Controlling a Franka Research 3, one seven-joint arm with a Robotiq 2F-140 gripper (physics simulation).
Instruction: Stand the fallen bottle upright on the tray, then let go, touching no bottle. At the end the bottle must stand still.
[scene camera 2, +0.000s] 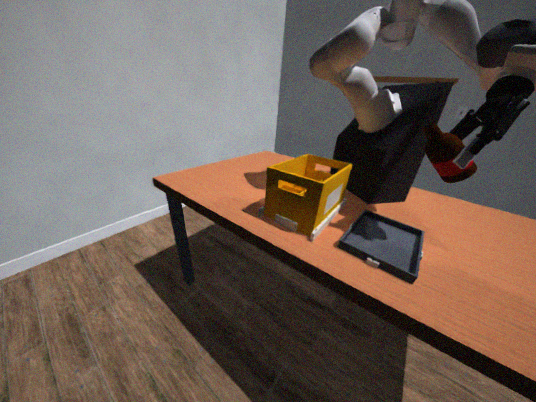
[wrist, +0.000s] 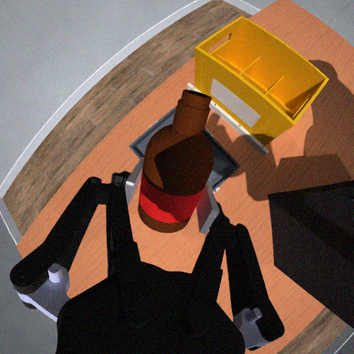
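Observation:
A brown bottle with a red label (scene camera 2: 452, 169) (wrist: 172, 202) is held in the air above the table. In the scene view it is tilted, its base to the lower right and its neck end to the upper left, partly hidden by a dark box. My gripper (scene camera 2: 458, 145) (wrist: 172, 178) is shut on the bottle around its label, near the base. The dark shallow tray (scene camera 2: 395, 247) (wrist: 226, 164) lies flat on the table, apart from the bottle. In the wrist view the bottle covers much of the tray.
A yellow crate (scene camera 2: 292, 207) (wrist: 206, 75) stands beside the tray on the wooden table (scene camera 2: 465, 250) (wrist: 75, 215), with white strips along its base. A large dark box (scene camera 2: 377, 162) (wrist: 310, 225) is on the far side of the tray in the scene view.

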